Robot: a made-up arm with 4 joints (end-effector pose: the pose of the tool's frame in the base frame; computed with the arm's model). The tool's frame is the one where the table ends. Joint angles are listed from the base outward.
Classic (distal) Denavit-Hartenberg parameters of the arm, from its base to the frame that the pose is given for. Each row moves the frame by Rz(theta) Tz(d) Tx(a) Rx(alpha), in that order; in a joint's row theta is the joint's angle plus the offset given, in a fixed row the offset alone. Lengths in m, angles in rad.
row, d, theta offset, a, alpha
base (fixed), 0, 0, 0, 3.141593
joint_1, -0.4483, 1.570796, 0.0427, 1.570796
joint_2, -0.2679, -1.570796, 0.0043, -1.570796
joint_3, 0.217, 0, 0.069, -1.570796
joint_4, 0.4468, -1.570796, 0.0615, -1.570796
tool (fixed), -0.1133, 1.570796, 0, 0
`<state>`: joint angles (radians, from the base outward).
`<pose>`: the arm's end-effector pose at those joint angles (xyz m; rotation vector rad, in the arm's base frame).
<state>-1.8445 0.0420 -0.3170 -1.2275</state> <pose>0.3613 -0.6265 0.5606 0.5901 1.2915 1.3736</pose>
Working (the frame after each row of the table, in the pose's form):
after base (fixed): 0.0000 0.0000 0.0000 -3.1416 0.0000 0.0000
after joint_1: 0.0411 0.0115 0.4483 -1.5601 -0.2148 0.2148
after joint_2: 0.1137 -0.2463 0.4526 -2.1206 -0.2920 -2.0334
after joint_3: 0.3193 -0.1663 0.5090 1.1558 -0.8244 1.5433
after joint_4: 0.4622 -0.5859 0.5923 -0.4496 1.2061 0.0453

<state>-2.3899 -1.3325 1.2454 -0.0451</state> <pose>0.6288 0.1364 0.6114 -0.7065 1.8224 -2.1808</pose>
Working (the frame after each row of the table, in the pose's form):
after base (fixed): 0.0000 0.0000 0.0000 -3.1416 0.0000 0.0000
after joint_1: 0.0292 0.0312 0.4483 -1.4744 -0.6400 0.6400
after joint_2: 0.2220 -0.1548 0.4493 -0.2764 -0.1200 -2.3091
after joint_3: 0.2901 -0.1777 0.6654 -1.6416 0.9057 -0.8205
after joint_4: 0.6840 0.0383 0.6250 1.5023 -0.6629 1.4816

